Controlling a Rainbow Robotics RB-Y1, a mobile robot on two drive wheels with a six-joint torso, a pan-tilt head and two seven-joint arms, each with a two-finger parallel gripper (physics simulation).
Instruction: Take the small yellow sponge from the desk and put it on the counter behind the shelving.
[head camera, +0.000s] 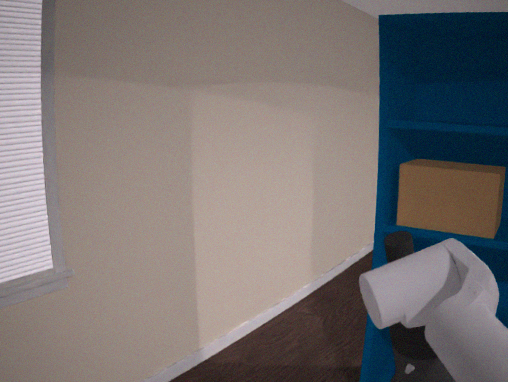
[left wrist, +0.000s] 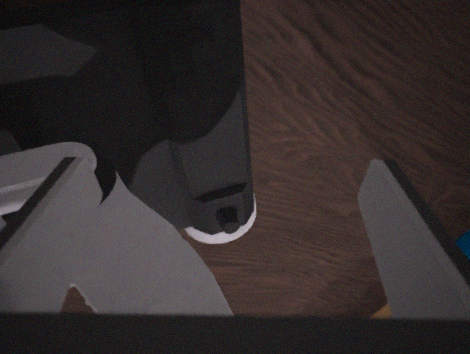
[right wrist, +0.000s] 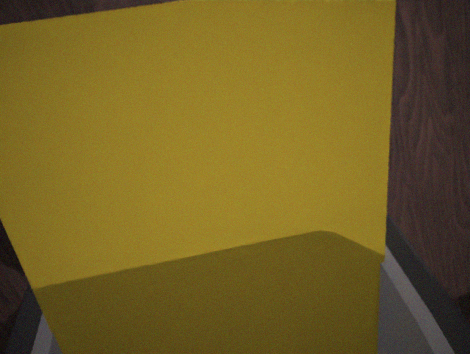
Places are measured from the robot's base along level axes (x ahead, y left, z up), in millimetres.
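Pixels of known places: left gripper, fingertip midpoint: (left wrist: 228, 177); right gripper, fingertip midpoint: (right wrist: 207, 198).
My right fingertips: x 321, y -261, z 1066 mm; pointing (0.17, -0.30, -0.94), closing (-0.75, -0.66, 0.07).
For each thing: its middle in the pictures, then the offset to it from my right fingertips. "spot": a spot on its surface instead. Level surfaces: height alone.
- yellow sponge, body centre: (right wrist: 213, 234) 1 mm left, 1 mm ahead, 19 mm up
- brown box, body centre: (head camera: 453, 195) 634 mm right, 1386 mm ahead, 61 mm up
- window with blinds, surface spot: (head camera: 22, 140) spot: 1145 mm left, 1121 mm ahead, 327 mm up
- Dark wooden floor, surface height: 1065 mm down
The yellow sponge (right wrist: 210, 145) fills most of the right wrist view. My right gripper (right wrist: 207, 198) is shut on it, with a finger at each side and wooden floor below. My left gripper (left wrist: 228, 177) is open and empty, its two fingers wide apart above the floor beside the robot's dark base. In the head camera view a blue shelving unit (head camera: 381, 150) stands at the right edge, partly cut off and partly behind my right arm. The counter and the desk do not show in the head camera view.
A brown box (head camera: 447, 200) sits on a shelf of the blue unit. A beige wall (head camera: 250, 175) with a white baseboard (head camera: 290, 301) runs across the head camera view. A window with blinds (head camera: 22, 140) is at the left. Dark wooden floor (head camera: 300, 340) lies between wall and unit.
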